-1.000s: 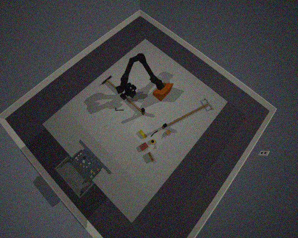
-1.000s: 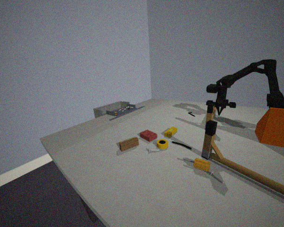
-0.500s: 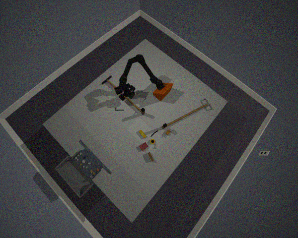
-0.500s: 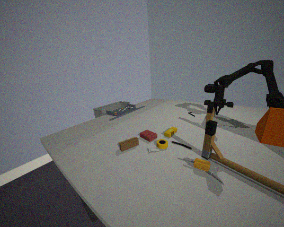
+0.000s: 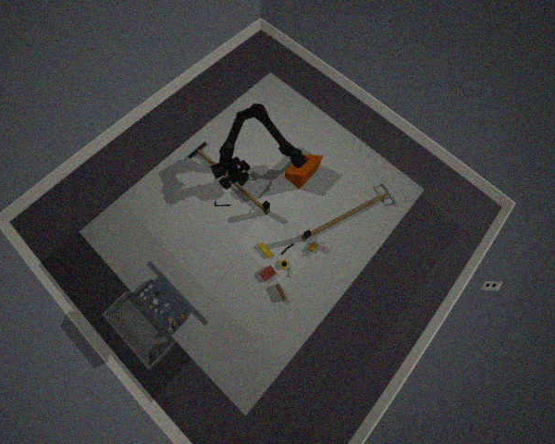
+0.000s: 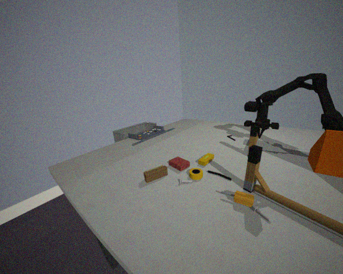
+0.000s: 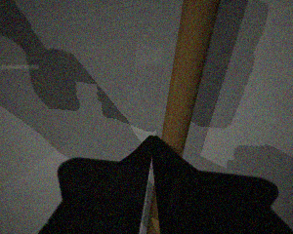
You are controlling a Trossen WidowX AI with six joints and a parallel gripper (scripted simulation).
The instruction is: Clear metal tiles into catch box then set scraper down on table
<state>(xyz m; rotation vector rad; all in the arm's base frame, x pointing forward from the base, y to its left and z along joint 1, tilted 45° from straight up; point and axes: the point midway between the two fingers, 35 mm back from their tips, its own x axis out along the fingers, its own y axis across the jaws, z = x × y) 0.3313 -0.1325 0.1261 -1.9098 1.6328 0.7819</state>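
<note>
My gripper tip is 50 mm below the long scraper, 20 mm to the left of it and 20 mm short of it. Also, from my gripper tip: black strip: 490 mm to the left, 40 mm ahead, 10 mm below; hex key: 170 mm ahead, 40 mm to the left, 10 mm below; yellow block: 420 mm to the left, 140 mm ahead.
</note>
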